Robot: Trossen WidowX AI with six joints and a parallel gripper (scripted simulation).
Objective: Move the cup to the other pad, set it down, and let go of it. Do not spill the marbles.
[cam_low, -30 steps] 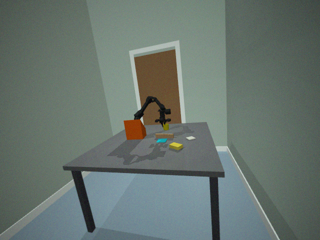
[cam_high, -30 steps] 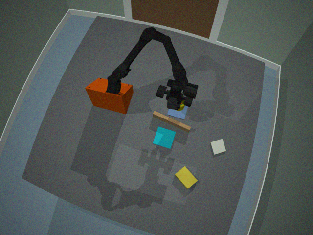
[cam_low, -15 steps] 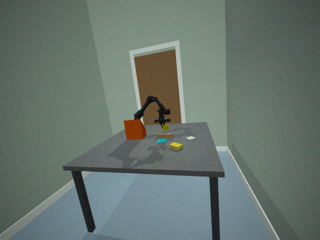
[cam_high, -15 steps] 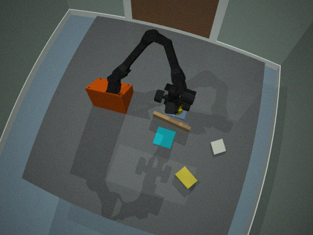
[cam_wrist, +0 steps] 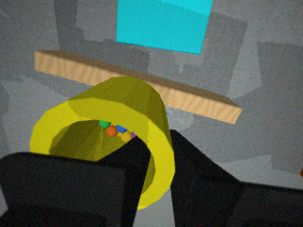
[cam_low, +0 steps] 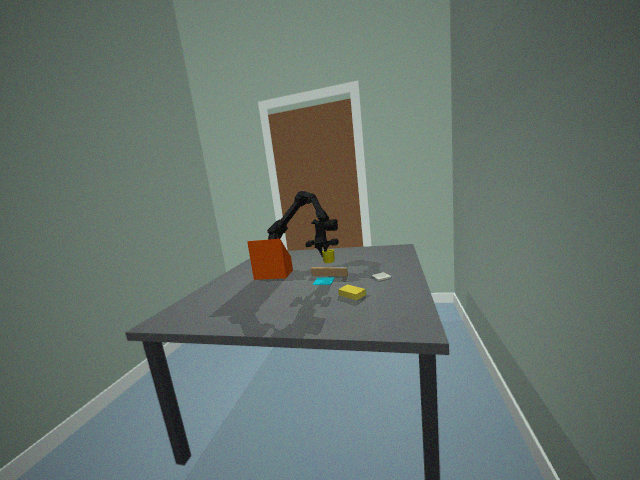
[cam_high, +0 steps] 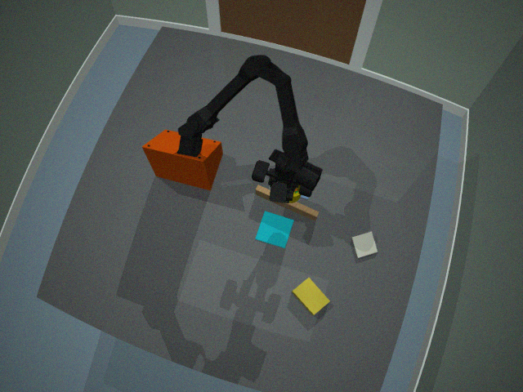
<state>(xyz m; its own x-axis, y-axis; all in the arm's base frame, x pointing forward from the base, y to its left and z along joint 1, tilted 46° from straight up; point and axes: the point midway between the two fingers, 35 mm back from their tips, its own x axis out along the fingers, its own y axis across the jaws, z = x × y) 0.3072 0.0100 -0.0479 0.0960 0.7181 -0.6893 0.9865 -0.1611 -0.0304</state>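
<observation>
Right now my gripper tip is 120 mm above the cyan pad and 110 mm to the left of it. Round my gripper tip: yellow block: 320 mm to the right, 150 mm ahead, 100 mm below; wooden bar: 100 mm below, 20 mm to the right, 20 mm ahead; white block: 310 mm ahead, 110 mm to the right, 110 mm below.
</observation>
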